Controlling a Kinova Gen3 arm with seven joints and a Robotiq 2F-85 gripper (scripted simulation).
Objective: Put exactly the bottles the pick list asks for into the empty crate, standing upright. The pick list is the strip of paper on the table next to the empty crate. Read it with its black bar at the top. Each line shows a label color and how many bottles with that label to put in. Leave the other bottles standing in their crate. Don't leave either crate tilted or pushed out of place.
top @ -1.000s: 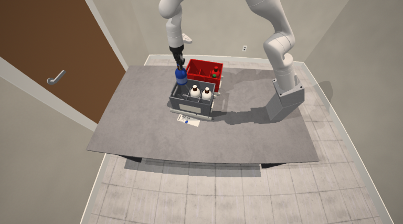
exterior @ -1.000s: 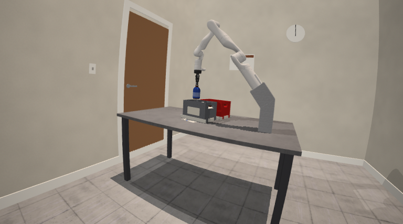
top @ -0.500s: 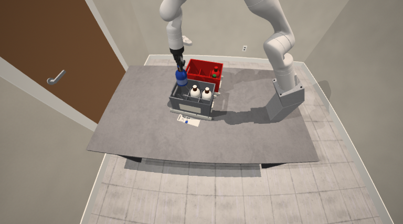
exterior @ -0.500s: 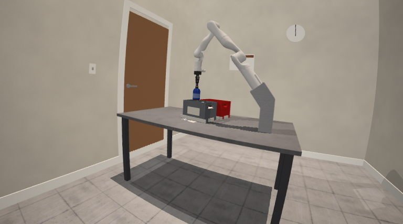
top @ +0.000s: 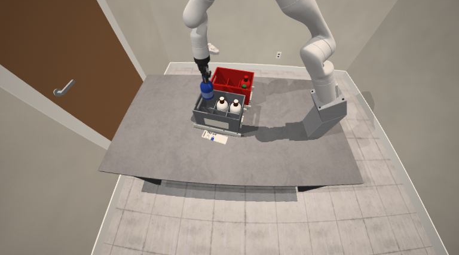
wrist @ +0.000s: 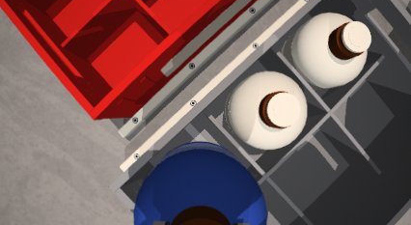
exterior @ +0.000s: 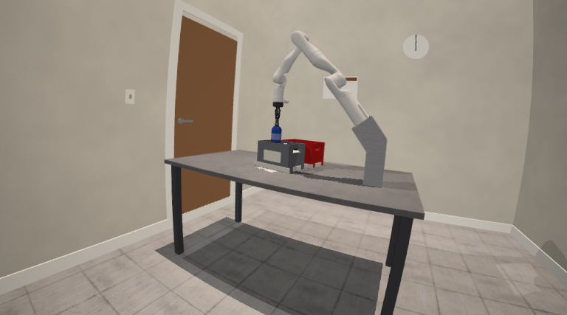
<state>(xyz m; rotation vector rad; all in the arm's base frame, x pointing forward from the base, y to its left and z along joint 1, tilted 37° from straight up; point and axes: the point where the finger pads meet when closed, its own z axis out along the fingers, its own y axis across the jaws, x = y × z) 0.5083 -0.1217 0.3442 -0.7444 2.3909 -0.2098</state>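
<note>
Right now my hand is 7 cm above the blue-label bottle. The rest, counted from my hand: red crate 14 cm behind, 16 cm to the right, 23 cm below; green-label bottle 22 cm behind, 10 cm to the right, 22 cm below; grey crate 8 cm behind, 6 cm to the left, 23 cm below.
</note>
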